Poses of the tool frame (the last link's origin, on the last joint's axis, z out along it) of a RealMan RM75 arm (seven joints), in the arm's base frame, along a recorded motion.
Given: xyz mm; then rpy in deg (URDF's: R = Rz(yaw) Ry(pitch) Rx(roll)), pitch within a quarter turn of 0, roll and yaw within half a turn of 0.
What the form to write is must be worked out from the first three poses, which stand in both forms.
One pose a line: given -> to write
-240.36 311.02 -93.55 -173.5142 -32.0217 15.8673 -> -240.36 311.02 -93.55 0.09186 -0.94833 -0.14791 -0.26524
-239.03 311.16 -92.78 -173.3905 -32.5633 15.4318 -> -239.03 311.16 -92.78 0.09241 -0.94745 -0.14468 -0.26993
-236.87 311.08 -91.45 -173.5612 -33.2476 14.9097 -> -236.87 311.08 -91.45 0.09042 -0.94652 -0.14006 -0.27624
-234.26 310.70 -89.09 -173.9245 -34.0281 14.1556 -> -234.26 310.70 -89.09 0.08629 -0.94570 -0.13305 -0.28372
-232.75 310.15 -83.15 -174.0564 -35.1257 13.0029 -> -232.75 310.15 -83.15 0.08323 -0.94421 -0.12335 -0.29381
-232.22 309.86 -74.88 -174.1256 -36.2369 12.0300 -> -232.22 309.86 -74.88 0.08098 -0.94227 -0.11531 -0.30376
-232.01 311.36 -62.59 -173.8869 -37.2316 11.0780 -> -232.01 311.36 -62.59 0.08106 -0.94027 -0.10828 -0.31240
